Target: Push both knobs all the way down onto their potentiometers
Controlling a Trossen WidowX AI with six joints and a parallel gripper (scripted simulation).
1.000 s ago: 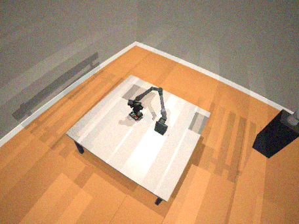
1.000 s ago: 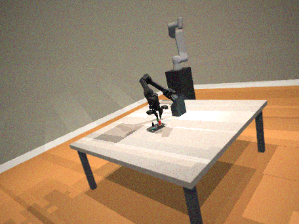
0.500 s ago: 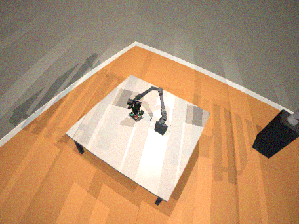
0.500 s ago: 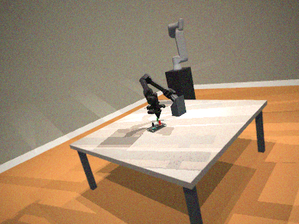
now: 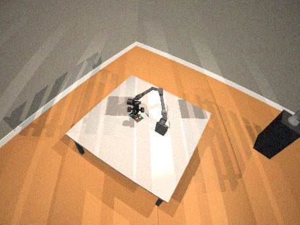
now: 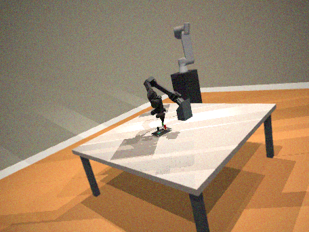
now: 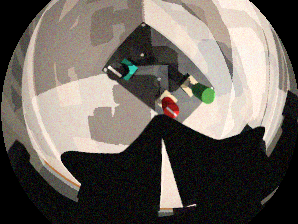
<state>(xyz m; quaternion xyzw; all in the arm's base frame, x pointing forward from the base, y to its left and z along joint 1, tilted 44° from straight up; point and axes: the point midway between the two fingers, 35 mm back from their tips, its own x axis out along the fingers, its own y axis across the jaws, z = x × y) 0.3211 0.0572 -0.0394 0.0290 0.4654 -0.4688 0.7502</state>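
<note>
My gripper tip is now 40 mm above the red knob, 20 mm past it and 10 mm to the left of it.
</note>
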